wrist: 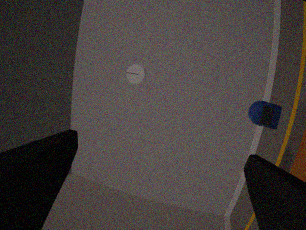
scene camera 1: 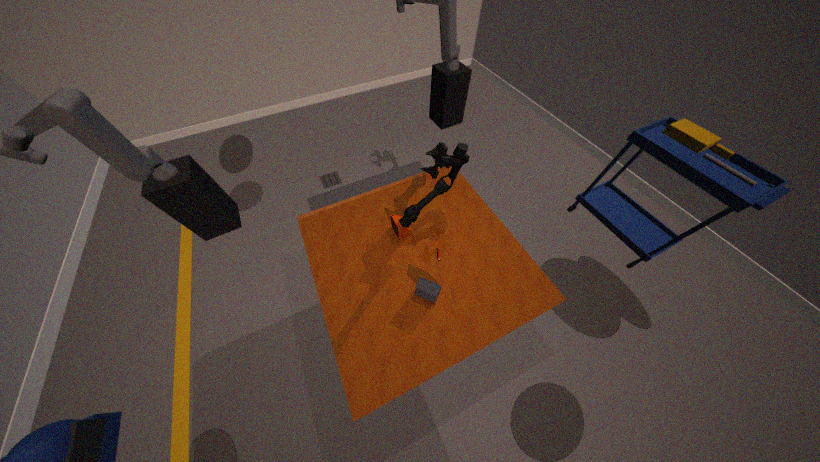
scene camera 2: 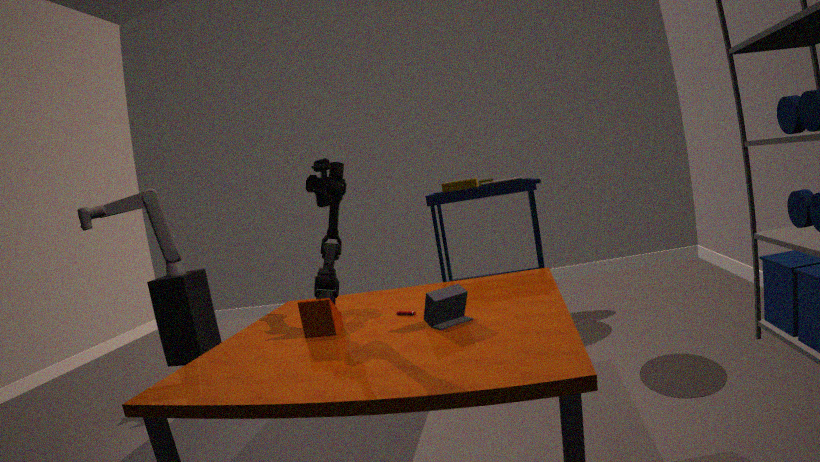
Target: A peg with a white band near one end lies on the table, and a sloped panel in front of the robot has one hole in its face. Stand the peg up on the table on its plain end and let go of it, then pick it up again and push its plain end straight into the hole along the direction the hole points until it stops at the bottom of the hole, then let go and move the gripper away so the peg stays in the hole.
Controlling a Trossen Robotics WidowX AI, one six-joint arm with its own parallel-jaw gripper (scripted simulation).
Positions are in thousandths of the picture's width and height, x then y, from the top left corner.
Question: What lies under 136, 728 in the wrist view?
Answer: My gripper.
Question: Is my gripper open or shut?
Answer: Open.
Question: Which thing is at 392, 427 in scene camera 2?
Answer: My gripper.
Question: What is my gripper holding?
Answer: Nothing.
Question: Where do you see a grey sloped panel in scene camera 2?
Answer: At 543, 659
